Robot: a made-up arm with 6 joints. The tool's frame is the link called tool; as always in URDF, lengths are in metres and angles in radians. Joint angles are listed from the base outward.
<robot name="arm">
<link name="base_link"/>
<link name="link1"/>
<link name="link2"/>
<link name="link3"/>
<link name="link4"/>
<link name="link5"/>
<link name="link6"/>
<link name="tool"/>
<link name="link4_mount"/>
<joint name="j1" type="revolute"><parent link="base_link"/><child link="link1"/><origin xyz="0 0 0.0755" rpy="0 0 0"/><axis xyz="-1 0 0"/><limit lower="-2.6" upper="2.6"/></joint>
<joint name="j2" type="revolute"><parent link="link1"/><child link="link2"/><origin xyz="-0.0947 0.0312 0.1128" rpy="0 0 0"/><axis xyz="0 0 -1"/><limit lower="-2.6" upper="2.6"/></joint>
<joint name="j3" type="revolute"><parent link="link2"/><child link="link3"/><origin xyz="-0.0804 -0.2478 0.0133" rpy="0 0 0"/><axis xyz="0 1 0"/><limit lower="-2.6" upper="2.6"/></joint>
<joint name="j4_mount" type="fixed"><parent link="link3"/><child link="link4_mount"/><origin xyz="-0.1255 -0.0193 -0.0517" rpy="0 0 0"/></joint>
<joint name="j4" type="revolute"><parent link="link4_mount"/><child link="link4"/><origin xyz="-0.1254 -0.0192 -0.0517" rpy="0 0 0"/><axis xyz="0 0 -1"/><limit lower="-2.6" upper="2.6"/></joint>
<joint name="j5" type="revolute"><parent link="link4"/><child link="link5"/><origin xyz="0.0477 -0.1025 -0.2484" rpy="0 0 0"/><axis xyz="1 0 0"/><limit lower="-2.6" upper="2.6"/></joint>
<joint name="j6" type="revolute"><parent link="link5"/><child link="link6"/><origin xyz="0.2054 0.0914 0.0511" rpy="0 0 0"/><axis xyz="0 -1 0"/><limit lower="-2.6" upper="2.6"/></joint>
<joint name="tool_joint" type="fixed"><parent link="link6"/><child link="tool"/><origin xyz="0.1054 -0.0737 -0.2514" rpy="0 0 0"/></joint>
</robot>
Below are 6 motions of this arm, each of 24 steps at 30 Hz.
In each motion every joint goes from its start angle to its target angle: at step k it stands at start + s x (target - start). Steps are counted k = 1, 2, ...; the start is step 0. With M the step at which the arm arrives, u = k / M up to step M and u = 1 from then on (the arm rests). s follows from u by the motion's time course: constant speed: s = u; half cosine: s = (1 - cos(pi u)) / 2; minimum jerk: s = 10 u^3 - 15 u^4 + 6 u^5.
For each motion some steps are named. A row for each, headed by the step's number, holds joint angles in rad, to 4 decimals.
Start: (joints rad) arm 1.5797 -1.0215 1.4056 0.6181 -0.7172 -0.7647
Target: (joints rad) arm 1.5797 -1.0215 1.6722 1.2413 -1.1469 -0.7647
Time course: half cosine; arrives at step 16
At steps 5, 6, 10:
5: 1.5797 -1.0215 1.4648 0.7566 -0.8127 -0.7647
6: 1.5797 -1.0215 1.4879 0.8105 -0.8498 -0.7647
10: 1.5797 -1.0215 1.5899 1.0489 -1.0143 -0.7647

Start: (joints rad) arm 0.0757 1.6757 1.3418 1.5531 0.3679 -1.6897
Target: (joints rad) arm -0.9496 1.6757 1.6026 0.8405 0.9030 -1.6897
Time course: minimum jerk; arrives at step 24
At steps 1, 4, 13, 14, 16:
1: 0.0750 1.6757 1.3420 1.5526 0.3683 -1.6897
4: 0.0393 1.6757 1.3511 1.5278 0.3869 -1.6897
13: -0.5167 1.6757 1.4925 1.1414 0.6771 -1.6897
14: -0.5942 1.6757 1.5122 1.0875 0.7175 -1.6897
16: -0.7344 1.6757 1.5479 0.9901 0.7907 -1.6897

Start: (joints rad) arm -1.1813 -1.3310 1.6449 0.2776 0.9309 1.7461
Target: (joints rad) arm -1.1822 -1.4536 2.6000 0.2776 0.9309 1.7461
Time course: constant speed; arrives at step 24
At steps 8, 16, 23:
8: -1.1816 -1.3719 1.9633 0.2776 0.9309 1.7461
16: -1.1819 -1.4127 2.2816 0.2776 0.9309 1.7461
23: -1.1822 -1.4485 2.5602 0.2776 0.9309 1.7461

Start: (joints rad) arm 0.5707 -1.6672 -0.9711 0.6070 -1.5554 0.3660
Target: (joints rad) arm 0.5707 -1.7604 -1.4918 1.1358 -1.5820 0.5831
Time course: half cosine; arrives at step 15
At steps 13, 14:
13: 0.5707 -1.7564 -1.4693 1.1129 -1.5809 0.5737
14: 0.5707 -1.7594 -1.4861 1.1300 -1.5817 0.5807

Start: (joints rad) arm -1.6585 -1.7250 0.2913 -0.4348 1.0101 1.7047
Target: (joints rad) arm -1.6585 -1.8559 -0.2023 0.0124 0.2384 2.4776
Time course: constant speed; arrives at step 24
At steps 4, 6, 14, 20, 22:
4: -1.6585 -1.7468 0.2090 -0.3603 0.8815 1.8335
6: -1.6585 -1.7577 0.1679 -0.3230 0.8172 1.8979
14: -1.6585 -1.8014 0.0034 -0.1739 0.5599 2.1556
20: -1.6585 -1.8341 -0.1200 -0.0621 0.3670 2.3488
22: -1.6585 -1.8450 -0.1612 -0.0249 0.3027 2.4132

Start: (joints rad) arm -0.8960 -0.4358 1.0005 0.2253 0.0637 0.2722
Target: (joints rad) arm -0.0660 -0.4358 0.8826 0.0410 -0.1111 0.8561
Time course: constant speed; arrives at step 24
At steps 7, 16, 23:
7: -0.6539 -0.4358 0.9661 0.1715 0.0127 0.4425
16: -0.3427 -0.4358 0.9219 0.1024 -0.0528 0.6615
23: -0.1006 -0.4358 0.8875 0.0487 -0.1038 0.8318

